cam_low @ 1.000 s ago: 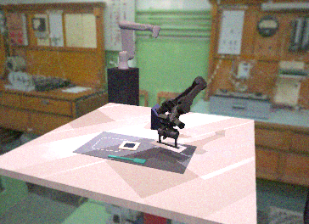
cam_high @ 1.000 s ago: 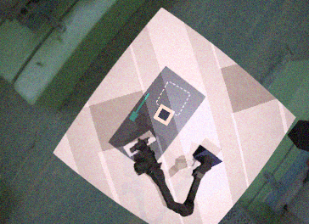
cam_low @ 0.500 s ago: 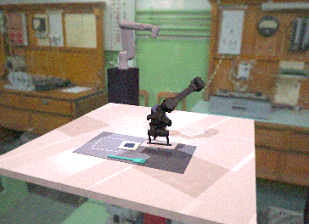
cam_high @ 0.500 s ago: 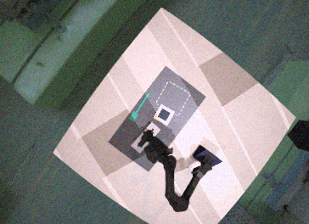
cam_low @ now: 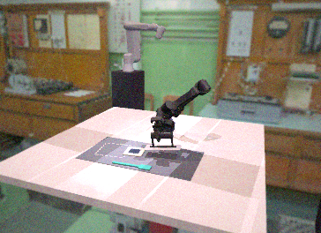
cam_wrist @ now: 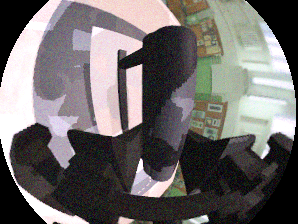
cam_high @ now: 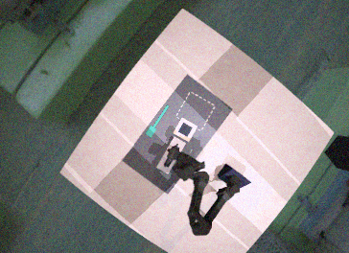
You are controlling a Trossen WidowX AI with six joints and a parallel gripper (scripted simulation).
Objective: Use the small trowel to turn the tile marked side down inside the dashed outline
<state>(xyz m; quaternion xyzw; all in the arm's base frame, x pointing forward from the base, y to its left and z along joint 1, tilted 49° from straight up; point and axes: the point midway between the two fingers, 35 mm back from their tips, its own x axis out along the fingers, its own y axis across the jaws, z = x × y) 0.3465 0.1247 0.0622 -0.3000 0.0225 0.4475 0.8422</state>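
Now: the grey mat 110 mm below my gripper tip, 90 mm to the right of it and 20 mm ahead of it. The rest, counted from my gripper tip: tile: 140 mm to the right, 90 mm below, 10 mm ahead; small trowel: 20 mm behind, 10 mm to the right, 10 mm below; teal trowel: 160 mm ahead, 90 mm below, 50 mm to the right.
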